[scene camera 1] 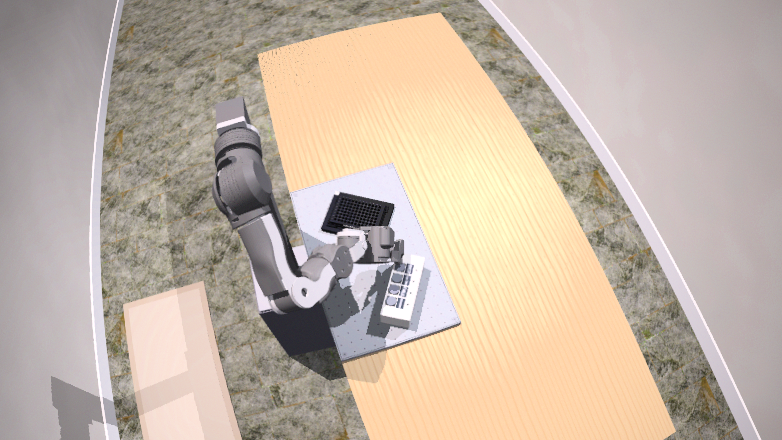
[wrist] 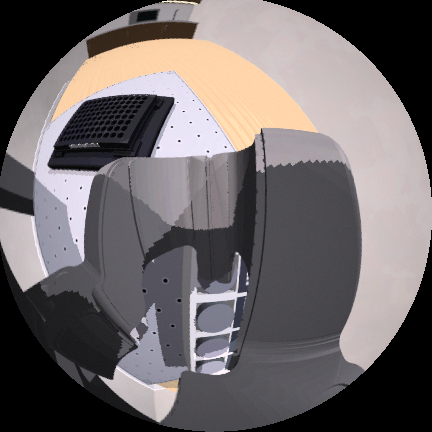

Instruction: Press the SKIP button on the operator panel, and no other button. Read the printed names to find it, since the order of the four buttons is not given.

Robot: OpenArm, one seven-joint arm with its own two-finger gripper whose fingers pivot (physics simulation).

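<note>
The operator panel (scene camera 1: 403,316) (wrist: 212,298) is a white box with a row of four round grey buttons and dark name labels beside them. The printed names are too small to read in the scene view and mostly hidden or unreadable in the wrist view, so I cannot tell which button is SKIP. My gripper (scene camera 1: 399,259) (wrist: 219,219) is shut and empty, with its fingertips over the end button (scene camera 1: 401,267) (wrist: 218,287) nearest the black rack. The fingertips partly hide that button; whether they touch it is unclear. The neighbouring button (scene camera 1: 397,278) (wrist: 215,318) shows just beyond them.
A black rack (scene camera 1: 358,210) (wrist: 102,120) with many holes lies on the grey perforated board (scene camera 1: 377,176) (wrist: 192,120), on the arm's other side from the panel. The board lies on a long wooden table (scene camera 1: 492,175) (wrist: 215,65). A pale bench (scene camera 1: 164,339) stands at the lower left.
</note>
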